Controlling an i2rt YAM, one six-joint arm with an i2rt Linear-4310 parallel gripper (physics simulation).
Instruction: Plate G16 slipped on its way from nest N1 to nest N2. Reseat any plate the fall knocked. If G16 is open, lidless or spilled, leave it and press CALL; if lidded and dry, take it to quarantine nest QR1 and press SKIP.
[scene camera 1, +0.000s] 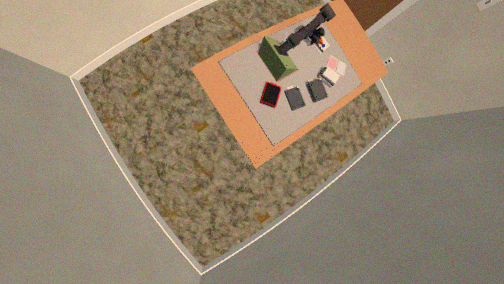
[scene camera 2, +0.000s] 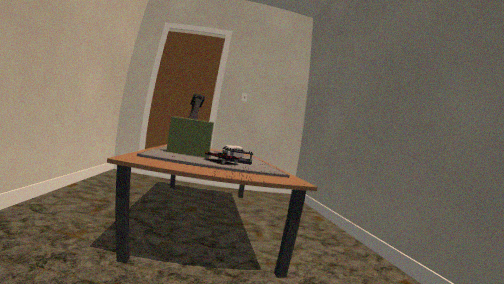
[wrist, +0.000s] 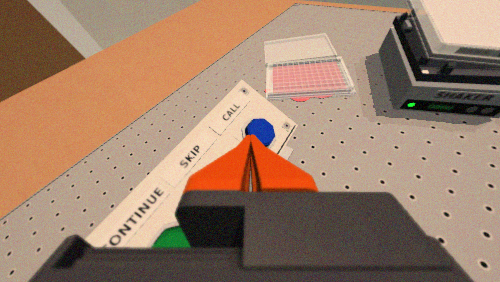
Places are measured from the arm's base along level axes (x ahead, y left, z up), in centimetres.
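Where they show: gripper, fingertip midpoint: (scene camera 1: 322, 44) (wrist: 250, 141); arm's base at its link origin: (scene camera 1: 281, 51) (scene camera 2: 189, 133).
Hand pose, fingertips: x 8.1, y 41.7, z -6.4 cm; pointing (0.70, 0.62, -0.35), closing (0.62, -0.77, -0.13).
Each offset is from my fingertips to the centre of the thing. "spot": to the spot under its first point. Level surfaces: height alone.
A plate with pink wells {dx +17.5, dy +3.5, dz -6.1 cm} (wrist: 309, 77) (scene camera 1: 332, 62) lies on the perforated mat, with small pink puddles {spot: dx +13.4, dy +1.8, dz -6.6 cm} (wrist: 301, 99) at its near edge. A clear lid {dx +25.1, dy +9.4, dz -6.4 cm} (wrist: 299, 49) (scene camera 1: 341, 67) lies off it, against its far side. No label is readable on it. A white-topped plate {dx +25.8, dy -10.1, dz +0.3 cm} (wrist: 470, 22) (scene camera 1: 330, 75) rests on the shaker {spot: dx +20.2, dy -7.7, dz -3.8 cm} (wrist: 400, 75); whether it is fully seated is unclear. The button panel {spot: dx +2.6, dy +2.9, dz +1.0 cm} (wrist: 242, 100) reads CALL, SKIP and CONTINUE. My gripper (wrist: 250, 141) (scene camera 1: 320, 42) is shut and empty, its orange tips over the near edge of the blue button {spot: dx +1.2, dy -0.1, dz +0.1 cm} (wrist: 260, 131) beside CALL. Contact cannot be told.
A green button {spot: dx -8.2, dy -0.6, dz +0.5 cm} (wrist: 171, 238) shows partly behind the gripper body. A tall green block (scene camera 1: 276, 61) (scene camera 2: 190, 136) stands beside the arm (scene camera 1: 305, 32) (scene camera 2: 197, 104). Two dark grey units {spot: dx +27.0, dy -47.3, dz -4.9 cm} (scene camera 1: 295, 99) {spot: dx +30.3, dy -28.5, dz -1.2 cm} (scene camera 1: 317, 90) and a red-rimmed black unit {dx +14.1, dy -62.8, dz -4.5 cm} (scene camera 1: 270, 94) stand on the mat {dz -6.9 cm} (scene camera 1: 245, 85).
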